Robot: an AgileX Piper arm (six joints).
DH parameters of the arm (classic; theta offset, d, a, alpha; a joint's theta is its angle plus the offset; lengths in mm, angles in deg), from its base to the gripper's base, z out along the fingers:
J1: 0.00 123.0 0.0 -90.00
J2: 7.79 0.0 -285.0 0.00
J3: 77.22 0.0 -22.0 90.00
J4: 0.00 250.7 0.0 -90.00
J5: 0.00 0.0 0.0 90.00
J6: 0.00 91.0 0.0 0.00
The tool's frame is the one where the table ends.
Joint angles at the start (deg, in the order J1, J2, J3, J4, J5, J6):
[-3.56 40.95 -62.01 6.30 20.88 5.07]
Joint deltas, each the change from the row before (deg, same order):
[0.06 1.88 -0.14 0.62 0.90 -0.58]
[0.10 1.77 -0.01 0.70 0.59 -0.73]
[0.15 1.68 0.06 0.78 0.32 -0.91]
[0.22 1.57 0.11 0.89 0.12 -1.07]
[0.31 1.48 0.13 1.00 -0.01 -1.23]
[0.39 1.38 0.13 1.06 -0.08 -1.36]
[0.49 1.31 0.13 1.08 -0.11 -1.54]
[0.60 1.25 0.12 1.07 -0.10 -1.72]
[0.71 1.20 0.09 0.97 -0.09 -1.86]
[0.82 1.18 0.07 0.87 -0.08 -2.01]
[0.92 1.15 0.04 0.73 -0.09 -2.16]
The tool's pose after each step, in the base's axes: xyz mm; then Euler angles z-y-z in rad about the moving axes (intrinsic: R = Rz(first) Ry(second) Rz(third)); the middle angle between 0 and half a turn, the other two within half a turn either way. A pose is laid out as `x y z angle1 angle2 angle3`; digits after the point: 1 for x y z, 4 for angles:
129.4 -3.8 470.8 -0.0163 1.5242 0.1885
140.1 -3.7 465.8 -0.0089 1.5646 0.1884
150.2 -3.4 460.8 -0.0003 1.5997 0.1868
159.5 -2.7 455.8 0.0099 1.6302 0.1845
168.3 -1.7 451.0 0.0221 1.6570 0.1814
176.3 -0.3 446.3 0.0359 1.6806 0.1773
183.8 1.6 441.8 0.0515 1.7023 0.1707
190.9 4.0 437.3 0.0689 1.7229 0.1610
197.4 6.8 433.0 0.0876 1.7422 0.1473
203.7 10.2 428.7 0.1076 1.7611 0.1294
209.6 14.0 424.6 0.1285 1.7789 0.1065

